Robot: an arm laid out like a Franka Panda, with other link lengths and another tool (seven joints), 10 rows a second.
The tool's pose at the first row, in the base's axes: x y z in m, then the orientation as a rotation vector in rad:
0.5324 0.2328 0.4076 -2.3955 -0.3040 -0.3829
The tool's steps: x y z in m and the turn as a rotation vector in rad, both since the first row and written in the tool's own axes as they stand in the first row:
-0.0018 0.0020 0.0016 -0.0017 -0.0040 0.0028
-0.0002 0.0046 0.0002 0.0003 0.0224 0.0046
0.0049 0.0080 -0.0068 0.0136 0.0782 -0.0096
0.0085 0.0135 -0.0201 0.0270 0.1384 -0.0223
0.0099 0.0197 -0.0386 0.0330 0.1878 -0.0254
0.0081 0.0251 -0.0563 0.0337 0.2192 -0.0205
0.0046 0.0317 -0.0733 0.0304 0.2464 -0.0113
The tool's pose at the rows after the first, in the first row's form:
0.5317 0.2322 0.4046 -2.3984 -0.3022 -0.3773
0.5337 0.2295 0.4047 -2.3896 -0.2883 -0.4073
0.5382 0.2229 0.4095 -2.3599 -0.2818 -0.4762
0.5407 0.2105 0.4171 -2.3273 -0.2713 -0.5486
0.5404 0.1938 0.4273 -2.3048 -0.2533 -0.6053
0.5371 0.1778 0.4363 -2.2935 -0.2332 -0.6389
0.5327 0.1613 0.4434 -2.2874 -0.2093 -0.6667

